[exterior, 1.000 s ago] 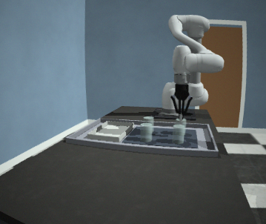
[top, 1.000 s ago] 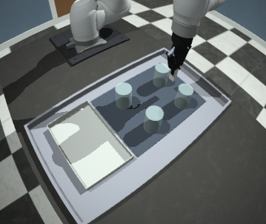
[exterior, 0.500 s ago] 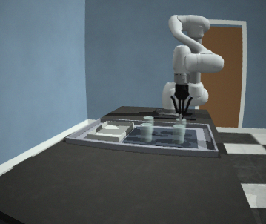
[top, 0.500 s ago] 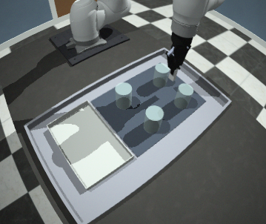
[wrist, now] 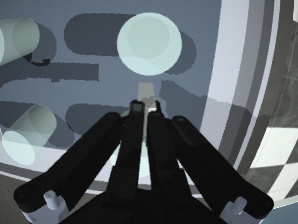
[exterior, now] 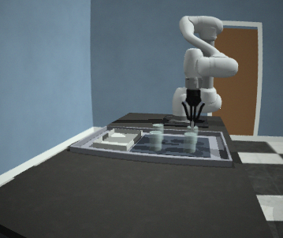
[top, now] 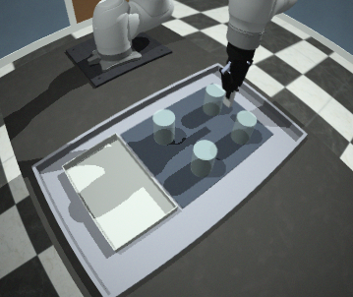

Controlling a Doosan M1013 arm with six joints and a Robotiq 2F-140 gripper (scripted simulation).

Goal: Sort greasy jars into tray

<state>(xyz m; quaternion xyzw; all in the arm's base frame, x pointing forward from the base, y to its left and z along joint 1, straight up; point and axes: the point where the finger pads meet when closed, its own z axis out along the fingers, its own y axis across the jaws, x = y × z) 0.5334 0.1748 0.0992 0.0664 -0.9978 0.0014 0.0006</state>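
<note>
The drying mat is 110 mm below my hand, 100 mm to the right of it and 10 mm ahead of it. From my hand the other things lie so: tray 420 mm to the right, 100 mm below, 50 mm ahead; steel table top 210 mm to the right, 110 mm below, 40 mm ahead.
</note>
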